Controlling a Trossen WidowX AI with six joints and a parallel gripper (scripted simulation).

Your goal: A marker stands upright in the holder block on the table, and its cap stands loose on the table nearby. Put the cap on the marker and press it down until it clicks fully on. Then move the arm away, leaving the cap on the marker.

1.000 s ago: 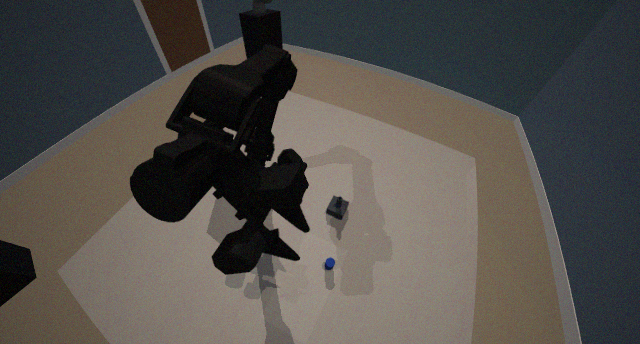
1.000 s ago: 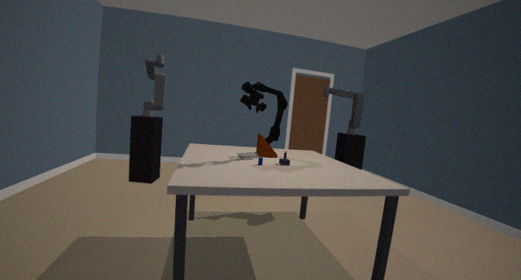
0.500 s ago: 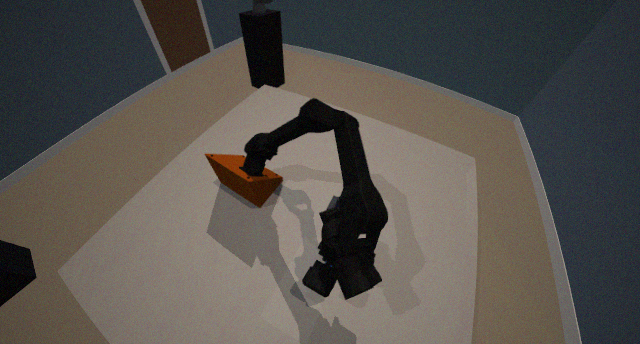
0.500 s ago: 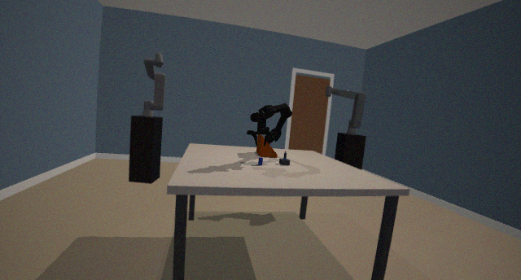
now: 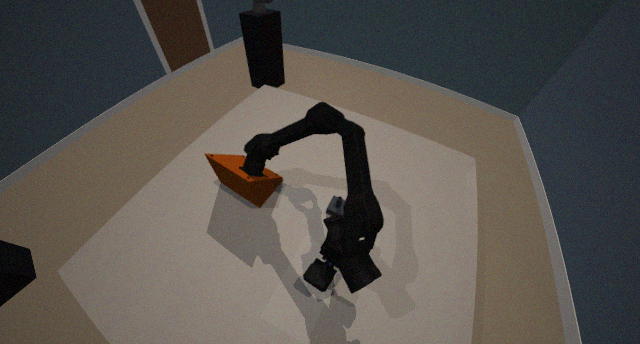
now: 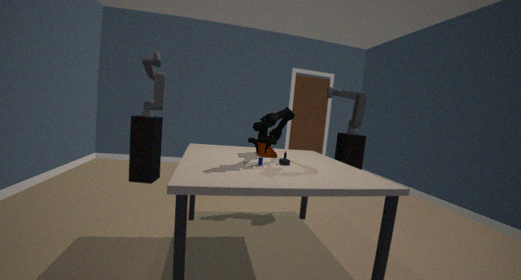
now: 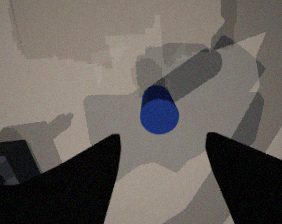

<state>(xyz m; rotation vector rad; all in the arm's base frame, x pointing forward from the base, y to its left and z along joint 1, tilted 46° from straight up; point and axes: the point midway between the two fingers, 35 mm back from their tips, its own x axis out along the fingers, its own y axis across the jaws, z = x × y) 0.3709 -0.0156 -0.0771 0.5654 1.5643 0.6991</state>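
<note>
Right now my gripper tip is 5 cm above the blue cap. From my gripper tip the other things lie so: holder block: 8 cm behind, 18 cm to the left, 6 cm below.
</note>
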